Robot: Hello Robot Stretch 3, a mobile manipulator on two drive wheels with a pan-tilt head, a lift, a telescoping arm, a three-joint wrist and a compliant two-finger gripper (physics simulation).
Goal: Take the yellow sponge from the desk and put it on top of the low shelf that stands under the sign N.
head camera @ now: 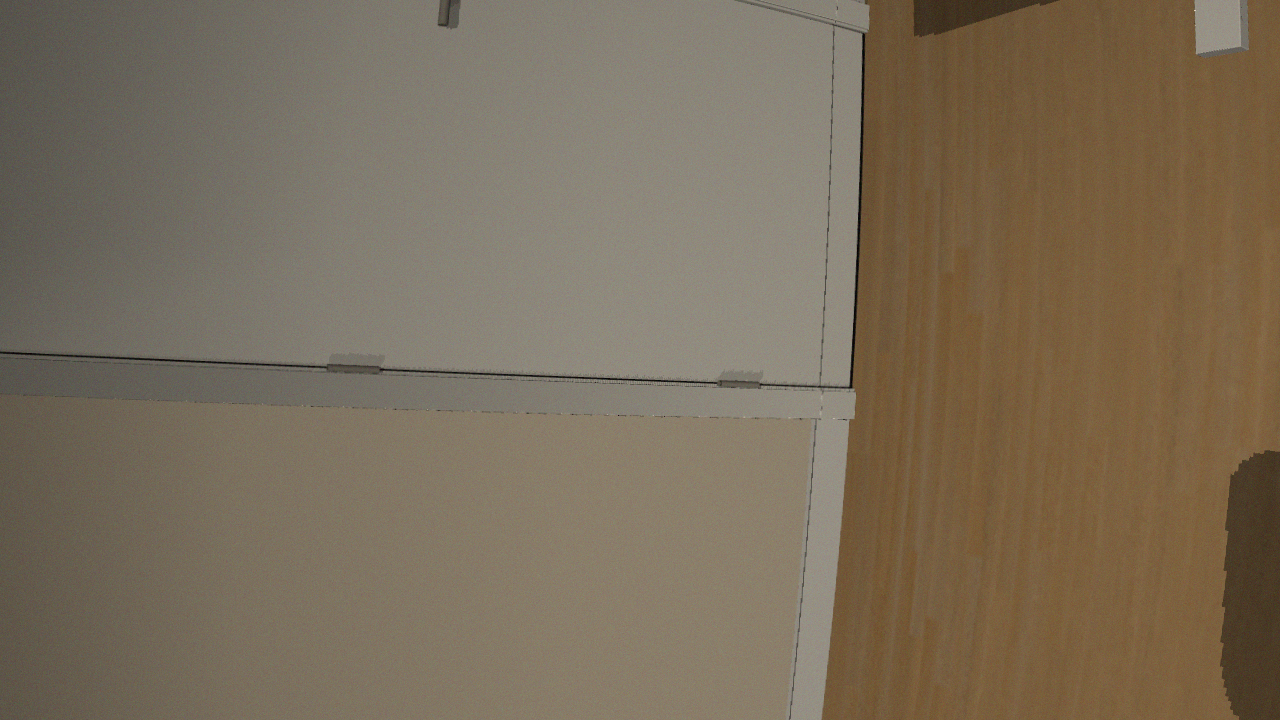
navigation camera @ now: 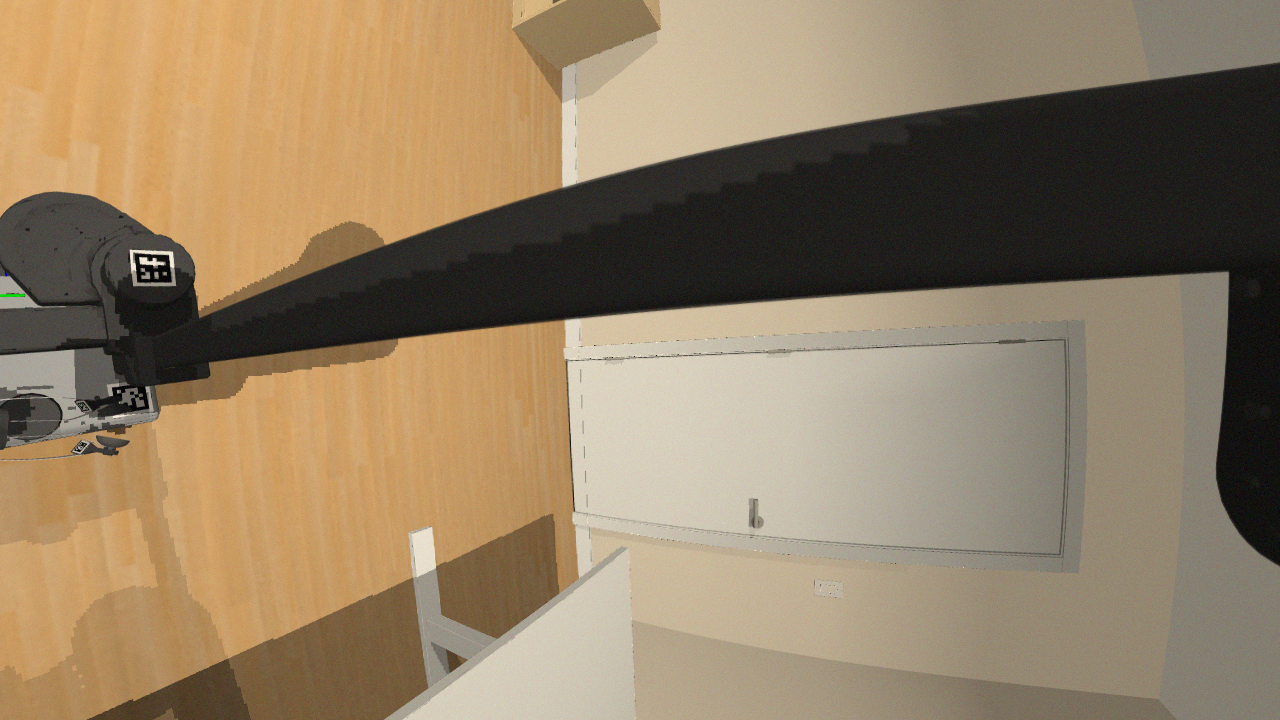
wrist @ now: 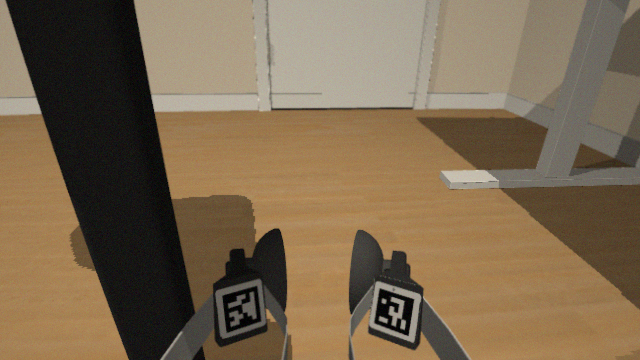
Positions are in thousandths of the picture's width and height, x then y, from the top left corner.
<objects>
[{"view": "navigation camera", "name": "my gripper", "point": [101,591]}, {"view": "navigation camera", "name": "white door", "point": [752,620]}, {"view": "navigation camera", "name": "skirting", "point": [445,102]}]
</objects>
